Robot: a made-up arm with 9 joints.
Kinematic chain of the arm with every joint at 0, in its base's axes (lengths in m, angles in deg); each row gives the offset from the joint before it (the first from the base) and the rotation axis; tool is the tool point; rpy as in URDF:
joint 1: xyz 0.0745 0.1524 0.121 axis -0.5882 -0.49 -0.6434
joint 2: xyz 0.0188 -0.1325 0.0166 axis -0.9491 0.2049 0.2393
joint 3: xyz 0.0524 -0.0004 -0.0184 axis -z
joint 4: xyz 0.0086 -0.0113 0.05 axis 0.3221 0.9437 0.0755
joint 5: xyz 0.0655 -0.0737 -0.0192 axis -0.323 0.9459 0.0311
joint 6: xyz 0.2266 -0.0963 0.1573 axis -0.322 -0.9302 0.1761
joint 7: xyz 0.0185 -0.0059 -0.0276 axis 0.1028 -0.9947 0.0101
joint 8: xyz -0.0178 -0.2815 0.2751 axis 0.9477 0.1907 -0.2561
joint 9: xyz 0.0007 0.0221 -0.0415 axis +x
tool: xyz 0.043 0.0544 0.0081 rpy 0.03 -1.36 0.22
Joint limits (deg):
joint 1: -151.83..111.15
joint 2: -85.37..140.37
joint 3: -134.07..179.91
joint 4: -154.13..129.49
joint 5: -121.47..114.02
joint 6: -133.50..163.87
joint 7: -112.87..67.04
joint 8: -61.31..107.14
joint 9: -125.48..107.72
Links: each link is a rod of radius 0.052 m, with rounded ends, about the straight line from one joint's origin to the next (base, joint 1, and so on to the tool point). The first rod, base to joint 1, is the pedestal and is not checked.
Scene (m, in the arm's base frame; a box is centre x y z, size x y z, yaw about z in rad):
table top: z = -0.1
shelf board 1: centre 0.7 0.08 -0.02 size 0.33 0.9 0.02 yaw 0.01
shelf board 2: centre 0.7 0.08 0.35 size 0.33 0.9 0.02 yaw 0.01
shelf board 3: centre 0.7 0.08 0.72 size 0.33 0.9 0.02 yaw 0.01
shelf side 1: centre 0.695 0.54 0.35 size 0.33 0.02 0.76 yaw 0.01
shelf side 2: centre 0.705 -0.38 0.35 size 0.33 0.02 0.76 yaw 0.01
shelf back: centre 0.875 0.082 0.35 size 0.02 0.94 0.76 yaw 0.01
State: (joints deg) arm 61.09 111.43 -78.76 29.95 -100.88 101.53 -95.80 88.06 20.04
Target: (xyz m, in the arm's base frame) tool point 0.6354 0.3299 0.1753
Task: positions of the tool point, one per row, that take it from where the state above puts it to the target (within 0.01 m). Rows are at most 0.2 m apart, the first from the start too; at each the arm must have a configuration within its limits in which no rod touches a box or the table.
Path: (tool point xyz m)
1: 0.5008 0.1015 0.5235
2: 0.3916 0.0908 0.5203
3: 0.4251 0.1862 0.4027
4: 0.4073 0.2685 0.2828
5: 0.3472 0.3270 0.1753
6: 0.4379 0.3534 0.1682
7: 0.5370 0.3551 0.1702
8: 0.6354 0.3299 0.1754

